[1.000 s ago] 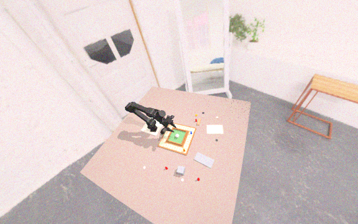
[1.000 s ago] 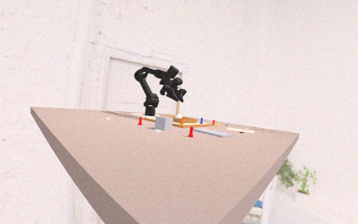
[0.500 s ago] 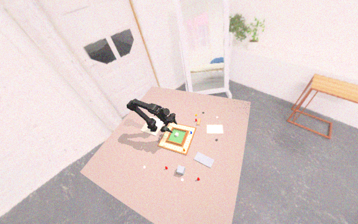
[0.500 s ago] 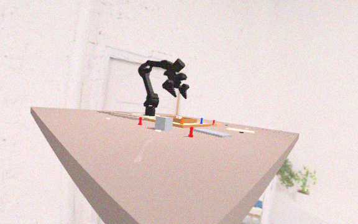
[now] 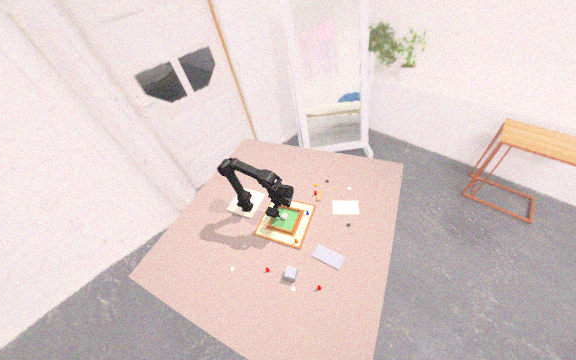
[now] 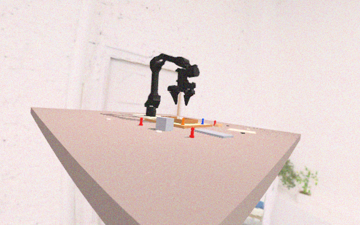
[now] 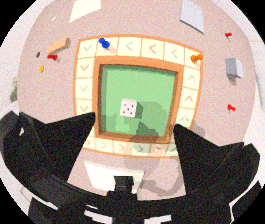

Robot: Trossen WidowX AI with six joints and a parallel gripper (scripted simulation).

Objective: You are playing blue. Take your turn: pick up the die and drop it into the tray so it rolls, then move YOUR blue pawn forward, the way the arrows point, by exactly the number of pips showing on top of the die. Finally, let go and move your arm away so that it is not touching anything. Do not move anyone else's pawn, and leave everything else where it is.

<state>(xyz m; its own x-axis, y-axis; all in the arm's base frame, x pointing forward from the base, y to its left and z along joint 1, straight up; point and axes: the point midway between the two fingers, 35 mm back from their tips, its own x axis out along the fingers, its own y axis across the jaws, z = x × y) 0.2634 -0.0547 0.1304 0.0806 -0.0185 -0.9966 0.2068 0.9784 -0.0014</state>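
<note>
Right now my gripper tip is 12 cm short of the blue pawn, 8 cm above it and 5 cm to the right of it. From my gripper tip the other things lie so: green tray (10 cm below); orange pawn (13 cm to the right, 9 cm ahead, 8 cm below); white die (8 cm below, 1 cm to the left, 1 cm behind).
</note>
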